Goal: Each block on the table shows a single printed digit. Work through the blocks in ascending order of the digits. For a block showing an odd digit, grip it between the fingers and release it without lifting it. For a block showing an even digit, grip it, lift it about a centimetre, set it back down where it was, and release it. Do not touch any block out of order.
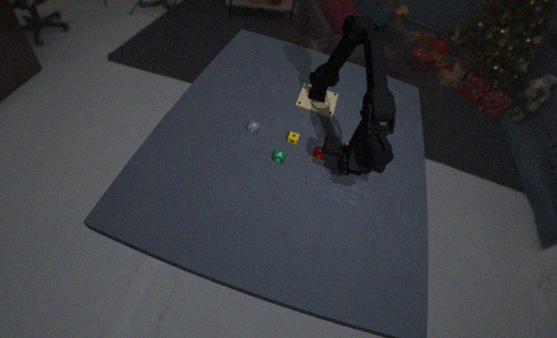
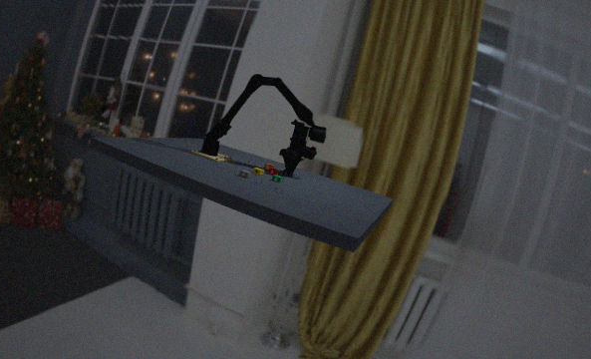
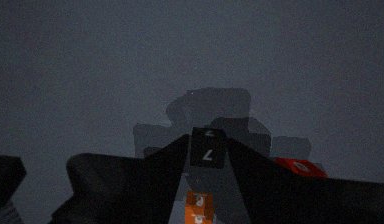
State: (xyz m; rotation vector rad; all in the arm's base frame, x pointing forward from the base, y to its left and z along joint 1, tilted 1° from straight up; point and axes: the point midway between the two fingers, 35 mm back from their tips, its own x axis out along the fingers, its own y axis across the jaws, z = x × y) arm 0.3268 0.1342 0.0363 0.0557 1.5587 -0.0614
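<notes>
Now: the dark block 1 cm behind my gripper tip. Also, from my gripper tip: red block: 4 cm behind, 9 cm to the right; then yellow block: 7 cm behind, 18 cm to the right; then orange block: 9 cm behind, 1 cm to the left.
</notes>
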